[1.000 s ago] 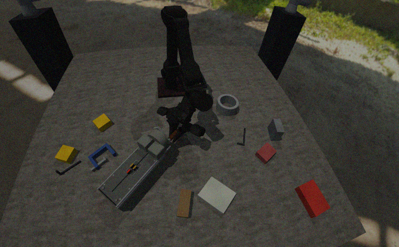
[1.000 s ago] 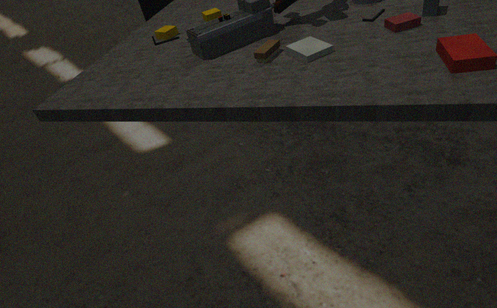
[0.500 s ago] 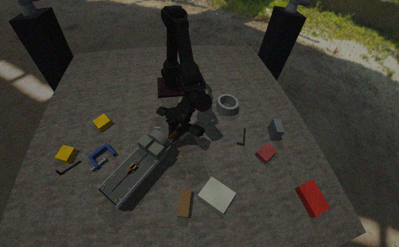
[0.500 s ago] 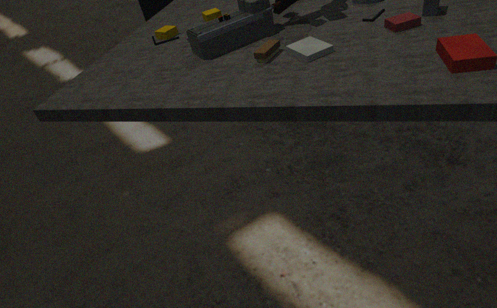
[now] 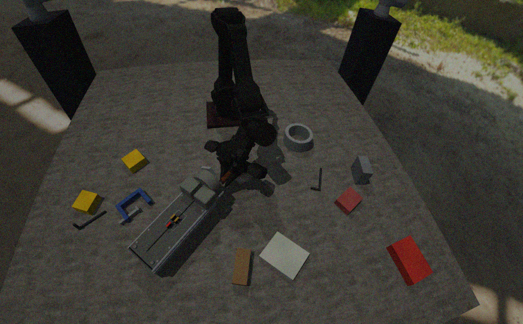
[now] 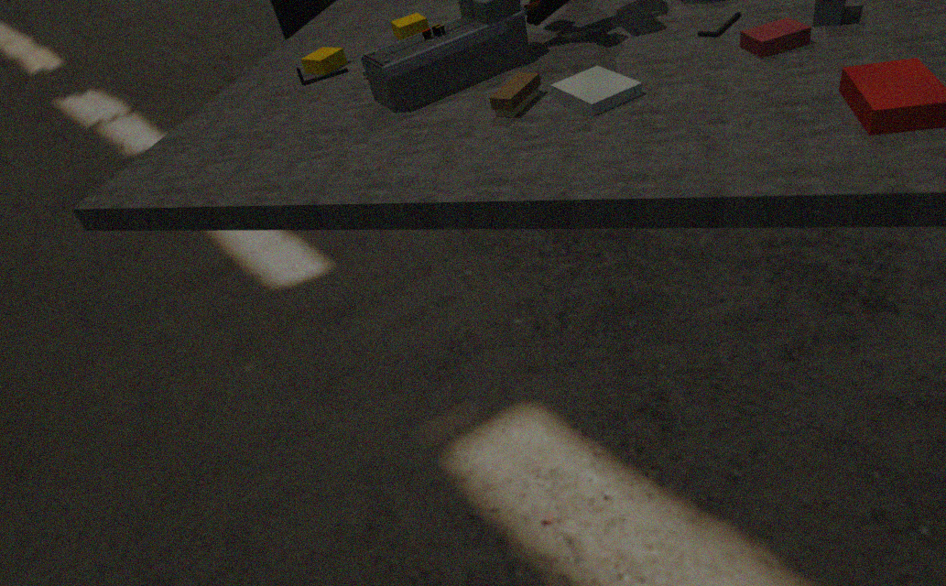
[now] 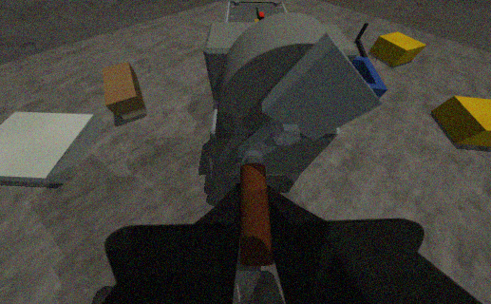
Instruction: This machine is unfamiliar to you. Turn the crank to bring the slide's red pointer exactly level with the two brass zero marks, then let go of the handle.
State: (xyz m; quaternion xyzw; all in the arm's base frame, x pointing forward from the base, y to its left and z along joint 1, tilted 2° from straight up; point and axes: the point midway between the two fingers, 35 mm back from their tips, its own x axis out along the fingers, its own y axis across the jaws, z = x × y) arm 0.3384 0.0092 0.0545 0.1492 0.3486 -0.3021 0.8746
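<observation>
Right now the brown crank handle is 2 cm above my gripper tip, 1 cm to the left of it and 1 cm behind it. The rest, counted from my gripper tip: white plate: 21 cm ahead, 15 cm to the left, 3 cm below; red pointer: 13 cm to the right, 13 cm ahead, 4 cm above; brown block: 23 cm ahead, 4 cm to the left, 3 cm below.
</observation>
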